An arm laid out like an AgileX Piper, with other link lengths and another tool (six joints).
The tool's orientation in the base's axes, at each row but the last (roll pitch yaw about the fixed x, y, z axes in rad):
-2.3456 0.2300 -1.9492
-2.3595 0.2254 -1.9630
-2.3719 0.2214 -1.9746
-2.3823 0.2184 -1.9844
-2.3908 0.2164 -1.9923
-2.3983 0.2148 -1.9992
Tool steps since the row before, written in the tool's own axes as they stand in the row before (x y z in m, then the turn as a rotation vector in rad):
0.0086 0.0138 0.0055 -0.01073 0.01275 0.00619
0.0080 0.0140 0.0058 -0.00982 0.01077 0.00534
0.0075 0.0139 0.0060 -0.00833 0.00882 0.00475
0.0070 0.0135 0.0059 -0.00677 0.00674 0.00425
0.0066 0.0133 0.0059 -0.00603 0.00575 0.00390
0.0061 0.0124 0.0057 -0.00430 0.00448 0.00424
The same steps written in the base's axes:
-0.0073 -0.0028 -0.0153 0.00081 0.01422 -0.01064
-0.0072 -0.0021 -0.0154 0.00105 0.01268 -0.00890
-0.0070 -0.0016 -0.0153 0.00123 0.01059 -0.00749
-0.0068 -0.0013 -0.0148 0.00153 0.00837 -0.00607
-0.0067 -0.0009 -0.0145 0.00160 0.00733 -0.00532
-0.0062 -0.0008 -0.0136 0.00190 0.00519 -0.00510

